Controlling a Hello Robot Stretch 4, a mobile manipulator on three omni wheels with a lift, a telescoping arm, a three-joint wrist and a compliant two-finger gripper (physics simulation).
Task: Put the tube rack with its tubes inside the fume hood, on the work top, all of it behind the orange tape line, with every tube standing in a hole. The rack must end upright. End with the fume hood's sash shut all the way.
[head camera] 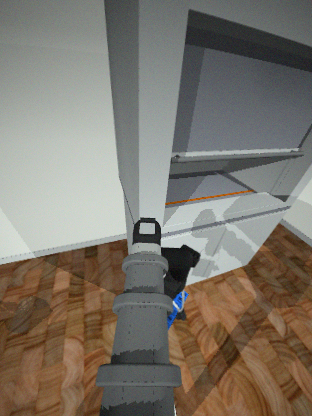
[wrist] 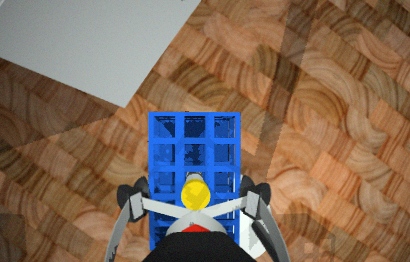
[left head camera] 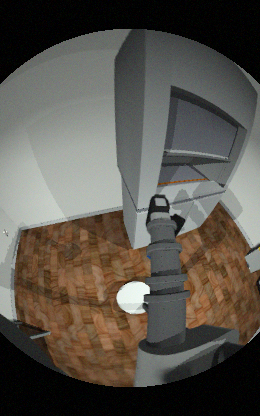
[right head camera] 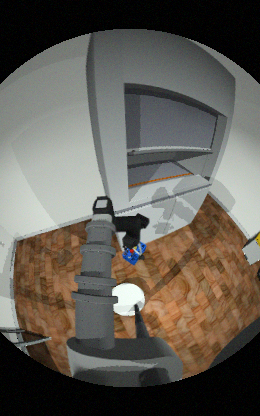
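Seen in the pictures: gripper, fingertip midpoint: [right head camera: 132,253]; robot's base, origin of the base link: [left head camera: 134,296] [right head camera: 126,298].
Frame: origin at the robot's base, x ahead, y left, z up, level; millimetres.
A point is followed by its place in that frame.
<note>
The blue tube rack [head camera: 179,301] @[z 880, x 344, y -137 mm] [right head camera: 131,257] @[z 917, x 284, y -79 mm] [wrist: 195,141] @[z 917, x 361, y -119 mm] hangs upright above the floor, outside the hood. My gripper [wrist: 194,190] @[z 888, x 321, y -87 mm] is shut on it, one fingertip on each long side. A yellow-capped tube [wrist: 195,195] @[z 964, x 332, y -96 mm] stands in the middle row; a red cap [wrist: 196,228] @[z 964, x 313, y -82 mm] shows behind it, partly hidden by the gripper body. Other holes near the gripper are hidden. The fume hood [head camera: 152,100] @[z 1506, x 653, y 4 mm] [left head camera: 155,100] @[z 1597, x 657, y -8 mm] [right head camera: 107,125] @[z 1480, x 653, y 5 mm] stands ahead to the right. Its sash [head camera: 250,100] @[z 1529, x 918, y -431 mm] [right head camera: 172,120] @[z 1507, x 909, y -402 mm] is partly raised, with a gap below its bottom rail. The orange tape line [head camera: 210,198] @[z 904, x 1059, y -463 mm] [left head camera: 185,182] @[z 897, x 1058, y -492 mm] [right head camera: 160,180] @[z 897, x 1037, y -415 mm] crosses the work top [head camera: 192,185] @[z 901, x 1255, y -362 mm].
The arm [head camera: 142,325] @[z 1306, x 157, y -1 mm] [left head camera: 167,310] @[z 1312, x 53, y 7 mm] [right head camera: 95,310] @[z 1312, x 57, y -11 mm] reaches toward the hood's left front post. The hood's lower cabinet [wrist: 85,45] @[z 611, x 672, y -53 mm] is near the rack at upper left in the wrist view. A white disc [left head camera: 132,297] @[z 187, x 0, y 26 mm] [right head camera: 128,299] @[z 187, x -2, y -28 mm] shows near the robot. A yellow-topped box [right head camera: 258,240] @[z 416, x 221, y -2258 mm] is at the far right.
</note>
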